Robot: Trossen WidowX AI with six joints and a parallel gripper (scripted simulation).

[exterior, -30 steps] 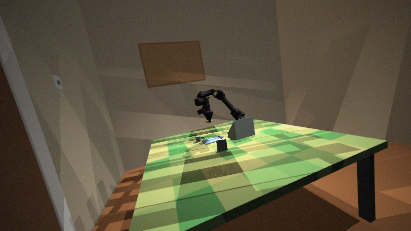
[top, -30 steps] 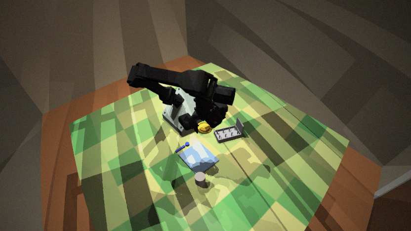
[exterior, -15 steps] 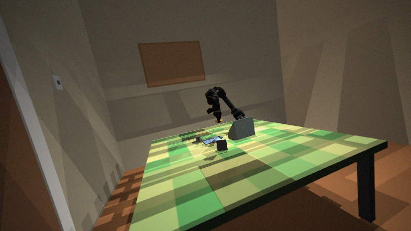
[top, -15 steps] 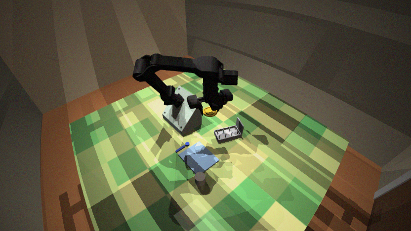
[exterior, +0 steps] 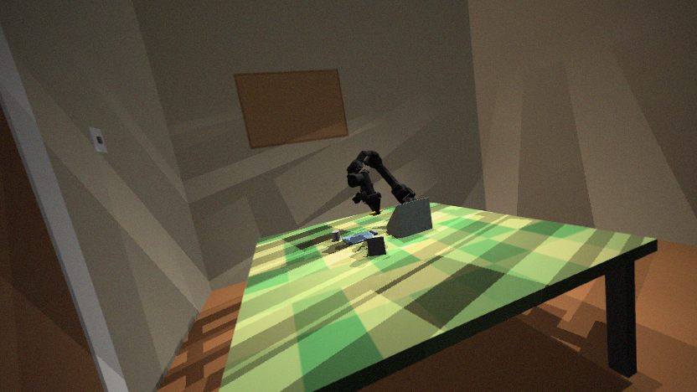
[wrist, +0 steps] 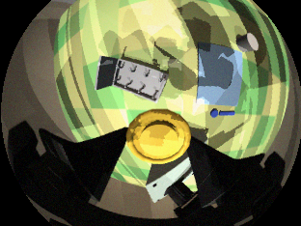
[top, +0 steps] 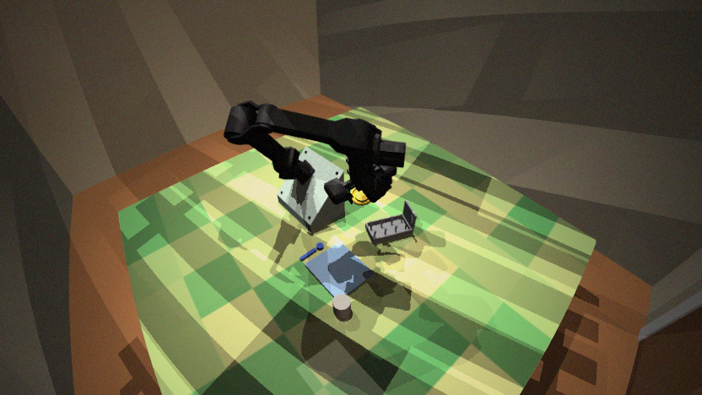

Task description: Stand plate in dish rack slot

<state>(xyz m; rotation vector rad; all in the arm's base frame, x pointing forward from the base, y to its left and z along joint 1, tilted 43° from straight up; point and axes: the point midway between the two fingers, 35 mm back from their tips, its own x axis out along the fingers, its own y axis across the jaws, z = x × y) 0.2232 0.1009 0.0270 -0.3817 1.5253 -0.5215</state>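
My gripper tip is now 120 mm above the grey dish rack, 70 mm to the right of it and 50 mm short of it. Also, from my gripper tip: yellow plate 10 mm above; then light blue mat 140 mm below, 130 mm to the right, 80 mm ahead; then blue spoon 160 mm to the right, 140 mm below, 20 mm behind.
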